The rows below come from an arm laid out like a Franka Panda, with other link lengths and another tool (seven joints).
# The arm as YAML. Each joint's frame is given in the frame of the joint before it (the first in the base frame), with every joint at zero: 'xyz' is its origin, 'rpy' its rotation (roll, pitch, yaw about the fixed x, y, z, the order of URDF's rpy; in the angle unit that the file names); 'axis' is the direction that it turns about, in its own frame. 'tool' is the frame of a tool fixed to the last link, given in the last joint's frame.
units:
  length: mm
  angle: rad
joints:
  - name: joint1
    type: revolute
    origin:
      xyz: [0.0, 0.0, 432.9]
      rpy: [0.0, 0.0, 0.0]
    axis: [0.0, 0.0, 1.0]
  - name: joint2
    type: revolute
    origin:
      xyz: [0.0, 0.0, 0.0]
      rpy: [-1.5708, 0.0, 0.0]
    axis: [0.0, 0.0, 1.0]
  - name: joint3
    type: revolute
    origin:
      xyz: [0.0, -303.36, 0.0]
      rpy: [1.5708, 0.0, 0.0]
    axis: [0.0, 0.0, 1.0]
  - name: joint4
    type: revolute
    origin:
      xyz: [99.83, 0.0, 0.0]
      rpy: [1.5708, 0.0, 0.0]
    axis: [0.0, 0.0, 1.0]
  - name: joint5
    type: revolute
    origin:
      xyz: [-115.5, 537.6, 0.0]
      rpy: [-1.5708, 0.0, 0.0]
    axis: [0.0, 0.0, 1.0]
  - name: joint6
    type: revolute
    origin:
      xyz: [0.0, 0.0, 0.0]
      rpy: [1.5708, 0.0, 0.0]
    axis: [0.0, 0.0, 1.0]
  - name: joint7
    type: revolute
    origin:
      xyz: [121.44, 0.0, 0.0]
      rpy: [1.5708, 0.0, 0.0]
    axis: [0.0, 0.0, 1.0]
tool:
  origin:
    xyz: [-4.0, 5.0, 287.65]
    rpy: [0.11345, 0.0, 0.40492]
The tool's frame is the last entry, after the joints.
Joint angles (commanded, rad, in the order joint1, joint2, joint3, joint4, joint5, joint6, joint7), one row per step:
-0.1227, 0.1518, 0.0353, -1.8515, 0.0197, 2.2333, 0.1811
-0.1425, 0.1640, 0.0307, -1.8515, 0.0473, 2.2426, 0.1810
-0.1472, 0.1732, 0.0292, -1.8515, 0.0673, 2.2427, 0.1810
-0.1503, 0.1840, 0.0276, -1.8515, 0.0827, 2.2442, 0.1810
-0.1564, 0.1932, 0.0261, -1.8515, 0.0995, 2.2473, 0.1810
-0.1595, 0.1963, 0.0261, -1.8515, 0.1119, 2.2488, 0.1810
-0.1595, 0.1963, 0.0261, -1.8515, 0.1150, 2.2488, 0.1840
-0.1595, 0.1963, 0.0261, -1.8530, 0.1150, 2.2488, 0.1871
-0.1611, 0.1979, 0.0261, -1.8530, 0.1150, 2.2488, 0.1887
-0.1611, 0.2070, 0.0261, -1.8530, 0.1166, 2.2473, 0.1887
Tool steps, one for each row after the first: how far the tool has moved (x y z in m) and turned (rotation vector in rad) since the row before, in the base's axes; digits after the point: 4 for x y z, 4 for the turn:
-0.0004, -0.0169, -0.0088, 0.0247, 0.0005, -0.0363
-0.0011, -0.0022, -0.0078, 0.0190, 0.0070, -0.0149
-0.0009, -0.0016, -0.0089, 0.0148, 0.0076, -0.0116
-0.0007, -0.0040, -0.0072, 0.0155, 0.0042, -0.0154
0.0000, -0.0008, -0.0023, 0.0112, 0.0002, -0.0089
0.0001, 0.0005, 0.0000, 0.0034, -0.0002, -0.0043
-0.0006, 0.0001, -0.0011, 0.0009, 0.0017, -0.0030
-0.0004, -0.0013, -0.0014, 0.0006, 0.0017, -0.0032
-0.0015, 0.0005, -0.0080, 0.0031, 0.0103, -0.0006

